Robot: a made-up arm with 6 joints.
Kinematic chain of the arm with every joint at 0, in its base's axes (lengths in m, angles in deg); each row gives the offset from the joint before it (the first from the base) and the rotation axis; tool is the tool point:
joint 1: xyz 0 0 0.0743 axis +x
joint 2: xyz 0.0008 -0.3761 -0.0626 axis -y
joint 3: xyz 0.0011 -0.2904 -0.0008 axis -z
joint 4: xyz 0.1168 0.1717 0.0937 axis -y
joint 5: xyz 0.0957 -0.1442 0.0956 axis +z
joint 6: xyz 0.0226 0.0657 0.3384 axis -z
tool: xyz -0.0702 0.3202 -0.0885
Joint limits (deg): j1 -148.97..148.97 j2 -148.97..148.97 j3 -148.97..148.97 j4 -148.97..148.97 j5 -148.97..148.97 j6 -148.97..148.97
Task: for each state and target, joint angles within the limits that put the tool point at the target. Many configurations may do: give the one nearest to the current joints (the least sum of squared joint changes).
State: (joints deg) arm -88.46 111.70 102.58 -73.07 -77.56 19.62
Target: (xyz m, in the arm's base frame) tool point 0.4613 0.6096 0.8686
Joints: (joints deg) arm -124.83 117.15 108.72 -102.00 -81.46 23.66
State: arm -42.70 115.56 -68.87 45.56 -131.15 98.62
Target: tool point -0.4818 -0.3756 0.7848
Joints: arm -55.85 111.55 -77.05 36.80 -121.05 89.12
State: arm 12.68 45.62 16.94 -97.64 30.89 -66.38
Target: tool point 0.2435 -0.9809 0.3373
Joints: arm 4.10 33.73 26.09 -106.29 37.87 -71.34
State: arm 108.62 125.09 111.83 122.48 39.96 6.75
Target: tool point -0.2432 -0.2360 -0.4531
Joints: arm 95.13 132.80 94.82 110.24 26.49 17.92
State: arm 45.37 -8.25 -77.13 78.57 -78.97 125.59
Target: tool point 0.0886 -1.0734 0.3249
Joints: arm -1.99 -10.17 -62.14 114.28 -68.44 85.53
